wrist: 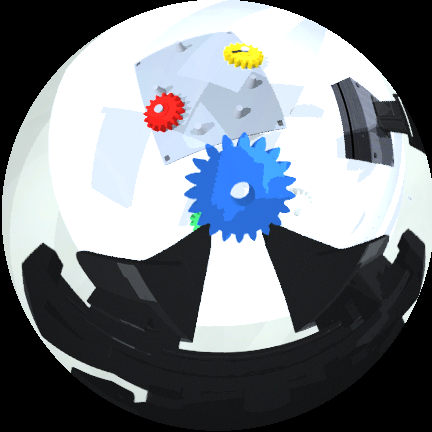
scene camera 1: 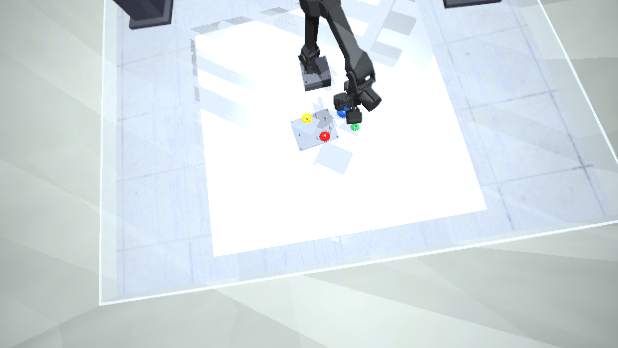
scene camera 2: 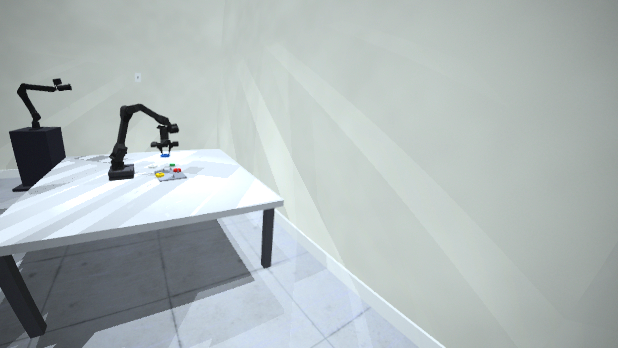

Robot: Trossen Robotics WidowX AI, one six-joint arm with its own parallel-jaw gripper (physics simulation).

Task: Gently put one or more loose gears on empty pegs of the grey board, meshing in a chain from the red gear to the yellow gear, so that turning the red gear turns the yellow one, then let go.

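Places are measured from the arm's base along level axes (x back, y right, z up), in metres.
Where they show: gripper, fingertip midpoint: (wrist: 236, 227) (scene camera 1: 350, 112) (scene camera 2: 165, 155); arm's base, link origin: (scene camera 1: 310, 67) (scene camera 2: 118, 169).
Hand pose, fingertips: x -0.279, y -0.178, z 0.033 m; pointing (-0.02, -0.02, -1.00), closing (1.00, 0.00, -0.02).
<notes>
Each offset is from my fingertips to the top centre of the thing. Level surfaces: height alone.
My gripper (scene camera 1: 348, 109) (scene camera 2: 165, 153) (wrist: 236, 227) is shut on the blue gear {dx +0.001, dy +0.030, dz +0.016 m} (scene camera 1: 342, 114) (scene camera 2: 165, 155) (wrist: 225, 175) and holds it above the table, beside the board. The grey board {dx -0.030, dy +0.175, dz -0.059 m} (scene camera 1: 306, 140) (wrist: 210, 65) carries the red gear {dx -0.081, dy +0.121, dz -0.064 m} (scene camera 1: 325, 136) (scene camera 2: 177, 170) (wrist: 164, 112) and the yellow gear {dx +0.026, dy +0.210, dz -0.064 m} (scene camera 1: 306, 118) (scene camera 2: 159, 175) (wrist: 243, 56), which stand apart. Several bare pegs show on it, among them one peg {dx +0.029, dy +0.155, dz -0.060 m} (wrist: 252, 81) near the yellow gear. The small green gear {dx -0.040, dy -0.034, dz -0.072 m} (scene camera 1: 355, 127) (scene camera 2: 172, 165) (wrist: 195, 221) lies off the board, partly hidden by the blue gear in the wrist view.
A white gear {dx +0.098, dy -0.020, dz -0.072 m} (wrist: 306, 194) lies on the white table {dz -0.090 m} (scene camera 2: 200, 200), faint and partly hidden in the wrist view. The arm's dark base (scene camera 1: 316, 80) (scene camera 2: 121, 172) (wrist: 367, 125) stands near the board. Another arm stands on a dark pedestal (scene camera 2: 37, 155) behind the table.
</notes>
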